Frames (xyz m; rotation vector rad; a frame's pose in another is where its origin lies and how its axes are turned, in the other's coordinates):
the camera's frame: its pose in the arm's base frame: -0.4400 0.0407 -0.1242 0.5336 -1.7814 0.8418
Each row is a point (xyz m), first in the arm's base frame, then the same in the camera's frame.
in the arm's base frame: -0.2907 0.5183 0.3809
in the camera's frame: 0.4364 0.0613 -0.5580
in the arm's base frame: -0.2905 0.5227 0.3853
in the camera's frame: 0.4406 0.0627 -0.5623
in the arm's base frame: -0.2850 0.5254 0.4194
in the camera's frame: 0.4706 0.0507 -0.5748
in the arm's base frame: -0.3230 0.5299 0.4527
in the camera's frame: 0.5154 0.0706 -0.5615
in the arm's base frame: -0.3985 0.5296 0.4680
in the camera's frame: 0.5564 0.1187 -0.5175
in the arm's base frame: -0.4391 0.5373 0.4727
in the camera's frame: 0.5754 0.1508 -0.4991
